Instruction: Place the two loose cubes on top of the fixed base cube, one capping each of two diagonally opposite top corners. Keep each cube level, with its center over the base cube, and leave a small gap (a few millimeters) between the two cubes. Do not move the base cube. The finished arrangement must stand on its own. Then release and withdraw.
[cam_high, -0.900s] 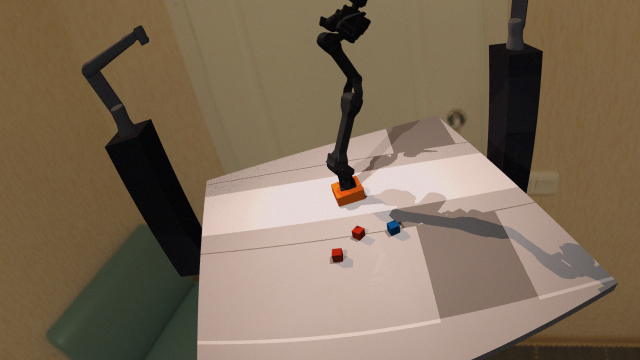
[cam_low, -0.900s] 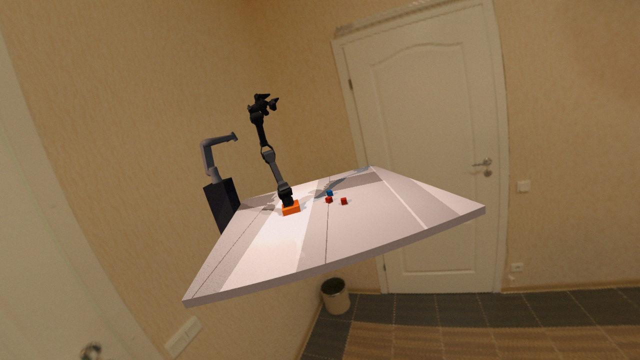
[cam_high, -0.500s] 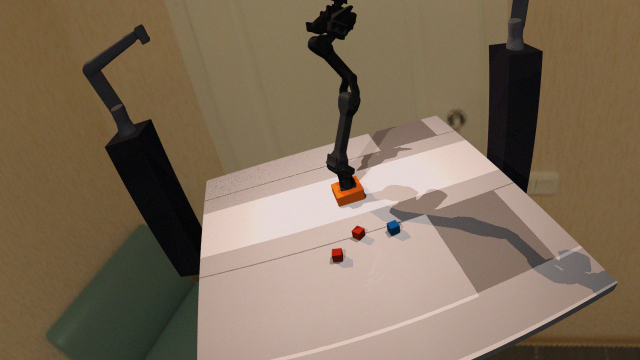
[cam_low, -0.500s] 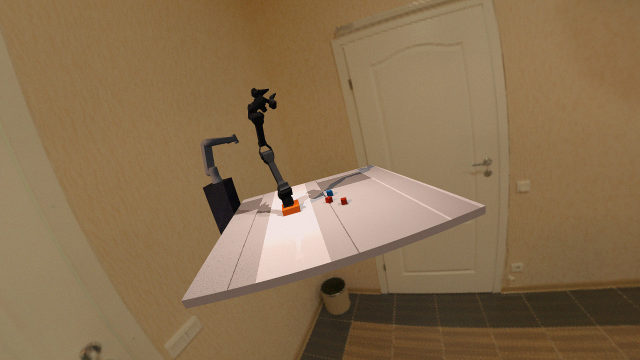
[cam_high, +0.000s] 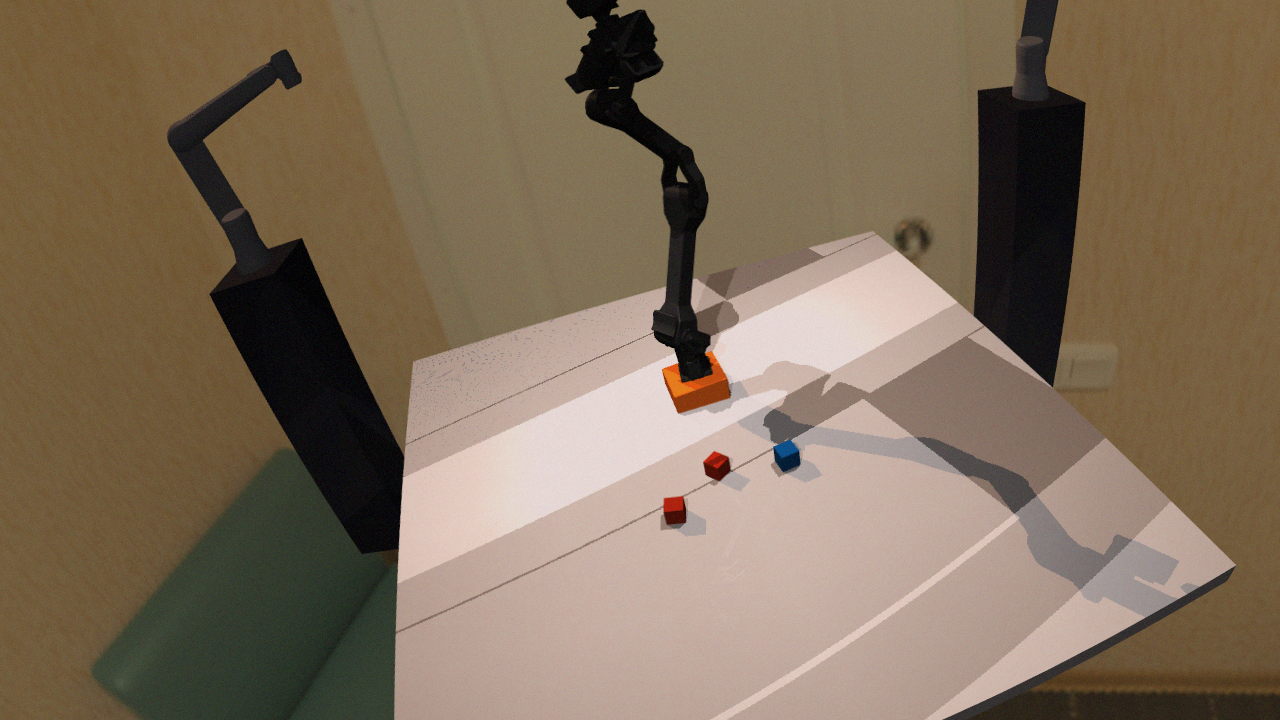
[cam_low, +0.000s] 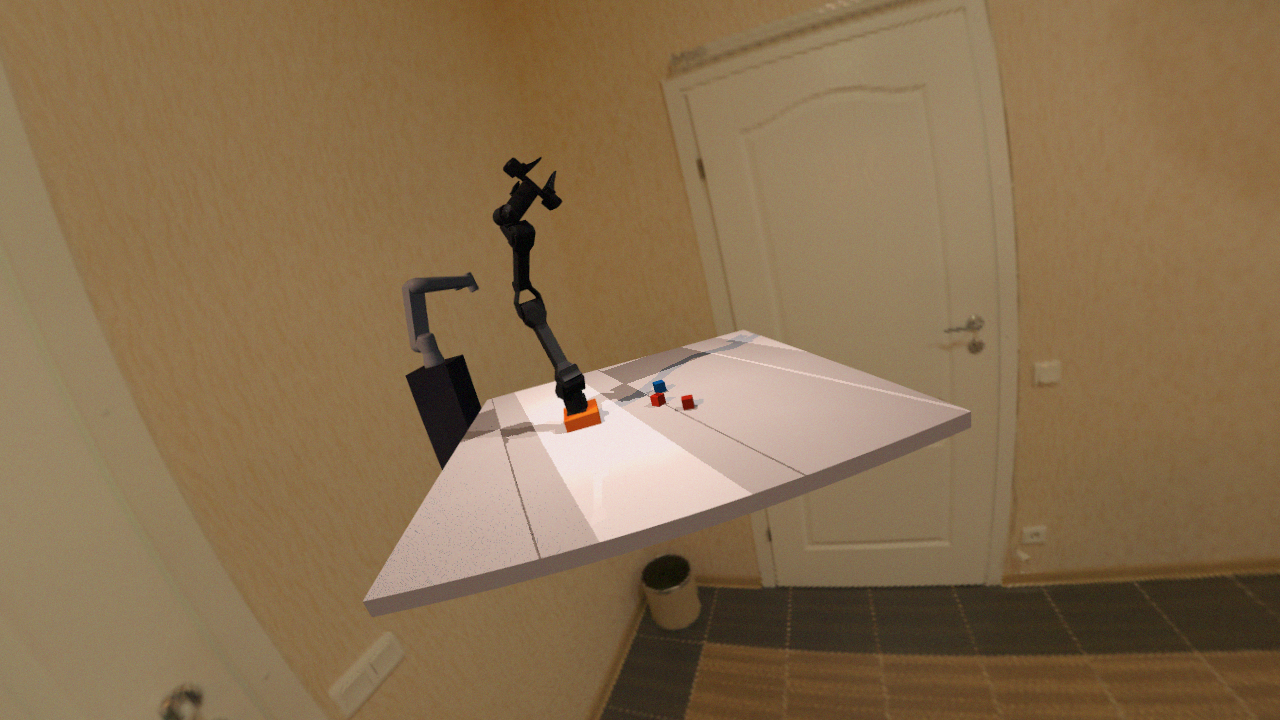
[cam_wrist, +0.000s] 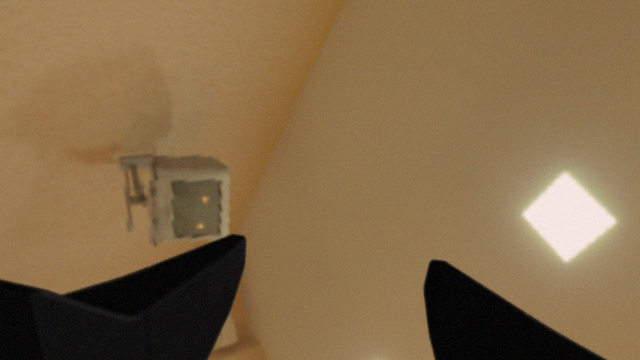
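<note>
The blue cube is 780 mm below my gripper tip, 170 mm ahead of it and 110 mm to the left of it.
</note>
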